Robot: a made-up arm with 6 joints. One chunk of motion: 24 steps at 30 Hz.
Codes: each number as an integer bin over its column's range. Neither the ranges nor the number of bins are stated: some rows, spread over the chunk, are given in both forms.
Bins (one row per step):
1: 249 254 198 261 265 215
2: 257 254 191 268 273 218
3: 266 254 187 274 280 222
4: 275 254 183 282 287 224
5: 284 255 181 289 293 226
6: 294 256 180 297 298 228
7: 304 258 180 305 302 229
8: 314 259 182 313 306 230
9: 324 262 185 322 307 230
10: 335 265 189 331 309 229
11: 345 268 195 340 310 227
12: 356 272 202 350 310 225
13: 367 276 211 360 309 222
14: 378 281 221 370 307 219
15: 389 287 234 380 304 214
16: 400 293 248 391 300 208
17: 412 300 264 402 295 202
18: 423 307 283 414 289 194
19: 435 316 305 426 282 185
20: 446 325 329 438 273 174
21: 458 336 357 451 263 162
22: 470 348 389 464 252 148
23: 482 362 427 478 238 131
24: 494 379 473 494 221 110
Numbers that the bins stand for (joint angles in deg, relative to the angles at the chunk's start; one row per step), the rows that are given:
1: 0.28 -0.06 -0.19 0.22 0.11 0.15
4: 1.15 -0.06 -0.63 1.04 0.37 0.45
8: 2.45 0.14 -0.66 2.25 0.59 0.65
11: 3.48 0.49 -0.28 3.31 0.64 0.55
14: 4.58 1.00 0.49 4.48 0.60 0.29
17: 5.71 1.74 1.75 5.73 0.46 -0.28
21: 7.24 3.15 4.48 7.65 0.09 -1.61
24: 8.43 4.83 7.88 9.33 -0.41 -3.34
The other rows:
2: 0.55 -0.06 -0.39 0.49 0.21 0.25
3: 0.85 -0.06 -0.51 0.72 0.29 0.39
5: 1.45 -0.02 -0.69 1.31 0.44 0.52
6: 1.78 0.02 -0.72 1.62 0.50 0.59
7: 2.11 0.10 -0.72 1.94 0.55 0.62
9: 2.78 0.25 -0.57 2.60 0.60 0.65
10: 3.14 0.37 -0.45 2.95 0.63 0.62
12: 3.84 0.65 -0.07 3.70 0.64 0.49
13: 4.21 0.80 0.19 4.09 0.63 0.39
15: 4.94 1.23 0.87 4.87 0.57 0.12
16: 5.31 1.47 1.28 5.30 0.52 -0.08
18: 6.07 2.02 2.31 6.20 0.39 -0.55
19: 6.47 2.37 2.95 6.67 0.31 -0.85
20: 6.84 2.72 3.66 7.14 0.21 -1.21
22: 7.64 3.62 5.42 8.16 -0.04 -2.08
23: 8.04 4.17 6.53 8.71 -0.21 -2.64

